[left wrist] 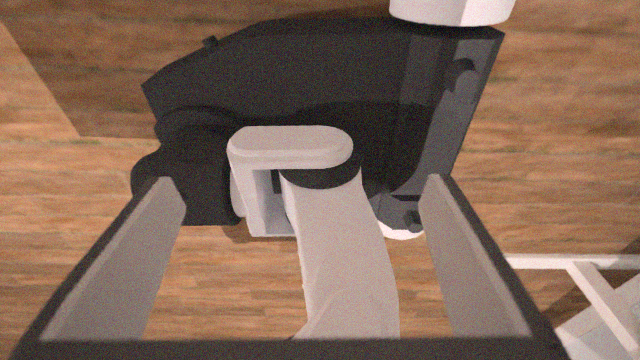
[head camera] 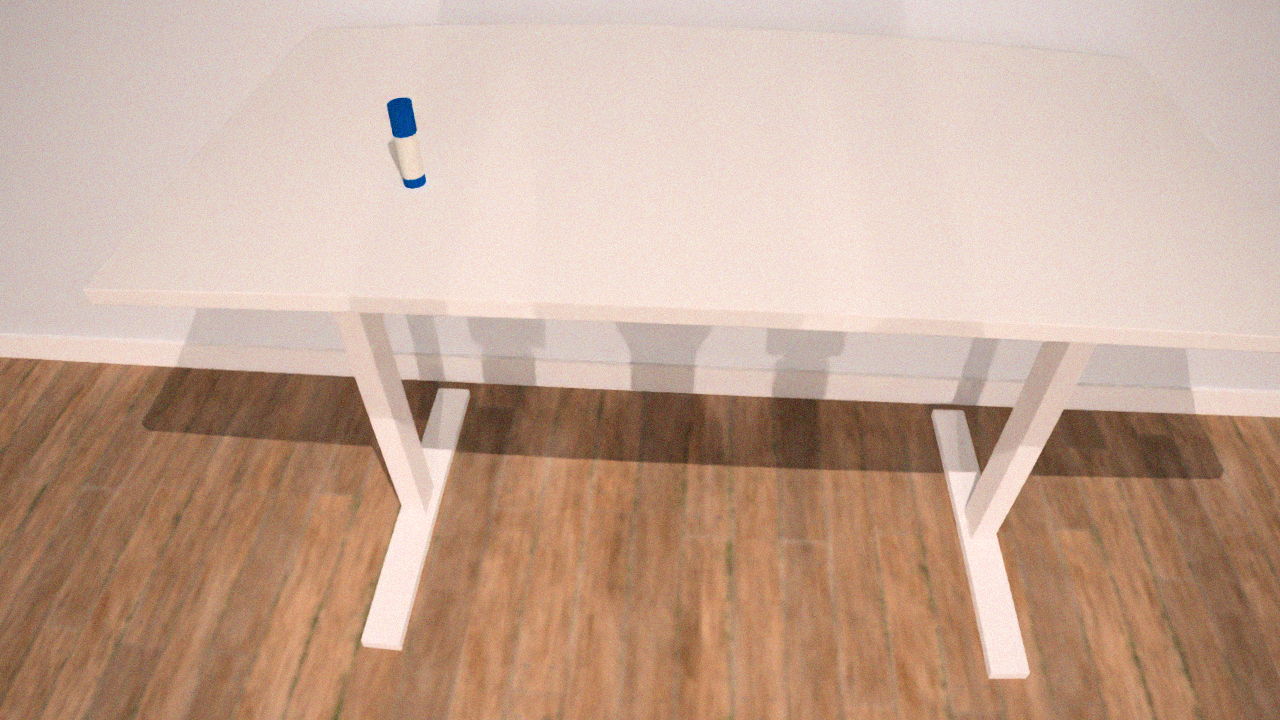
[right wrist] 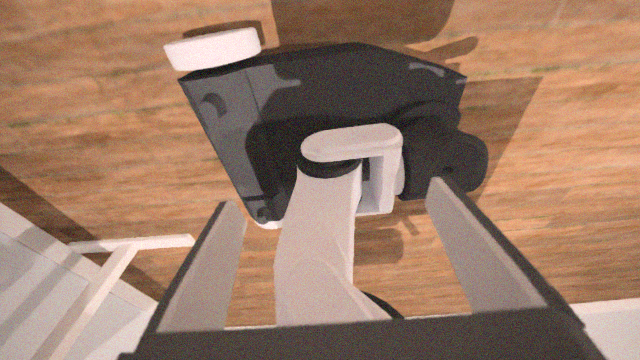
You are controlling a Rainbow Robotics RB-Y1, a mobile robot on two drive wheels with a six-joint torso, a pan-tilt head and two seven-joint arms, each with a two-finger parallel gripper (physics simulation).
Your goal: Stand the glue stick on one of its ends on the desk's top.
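Places are measured from the robot's base along level axes (x ahead, y right, z down), in metres.
Pixels of known places: left gripper, fingertip midpoint: (left wrist: 301,191); right gripper, fingertip midpoint: (right wrist: 331,201).
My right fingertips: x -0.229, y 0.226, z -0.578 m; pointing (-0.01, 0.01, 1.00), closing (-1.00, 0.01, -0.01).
Behind a point stands the place of what it marks.
The glue stick (head camera: 408,147) {x 0.728, y -0.319, z -1.011 m}, white with a long blue cap and a thin blue band at its foot, stands upright on the desk's top (head camera: 680,179) {x 0.750, y 0.013, z -0.951 m}, cap up, at the left in the head view. It does not show in the wrist views. My left gripper (left wrist: 301,191) {x -0.232, y -0.262, z -0.579 m} is open and empty, pointing down over the robot's own base and torso. My right gripper (right wrist: 331,201) {x -0.229, y 0.226, z -0.578 m} is open and empty, also pointing down over the base. Neither gripper shows in the head view, and both are away from the glue stick.
The desk's front edge (head camera: 626,313) {x 0.506, y -0.044, z -0.940 m} runs across the head view, with white legs (head camera: 384,411) {x 0.863, y -0.529, z -0.372 m} (head camera: 1029,438) {x 0.823, y 0.688, z -0.375 m} below. A wall stands behind the desk. The robot's dark base (left wrist: 320,65) {x -0.224, y -0.177, z -0.170 m} (right wrist: 340,90) {x -0.271, y 0.153, z -0.170 m} and pale torso (left wrist: 345,240) {x -0.194, y -0.056, z -0.452 m} (right wrist: 320,220) {x -0.205, y 0.060, z -0.457 m} lie below the grippers.
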